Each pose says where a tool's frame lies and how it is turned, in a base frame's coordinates. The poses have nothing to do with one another.
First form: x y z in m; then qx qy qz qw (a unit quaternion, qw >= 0).
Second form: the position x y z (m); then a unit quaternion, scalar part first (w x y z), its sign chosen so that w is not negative. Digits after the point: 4 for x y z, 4 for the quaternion.
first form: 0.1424 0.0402 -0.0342 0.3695 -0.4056 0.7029 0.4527
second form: 0.1424 0.0402 -0.0342 0.4527 0.3695 -0.4056 0.7029
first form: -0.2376 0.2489 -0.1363 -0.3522 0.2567 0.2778 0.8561
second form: -0.2376 0.2489 -0.1363 0.8561 -0.3522 0.2567 0.2778
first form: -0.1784 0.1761 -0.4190 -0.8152 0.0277 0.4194 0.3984
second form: -0.1784 0.1761 -0.4190 0.3984 -0.8152 0.0277 0.4194
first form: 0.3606 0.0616 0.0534 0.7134 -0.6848 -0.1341 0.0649
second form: 0.3606 0.0616 0.0534 0.0649 0.7134 -0.6848 -0.1341
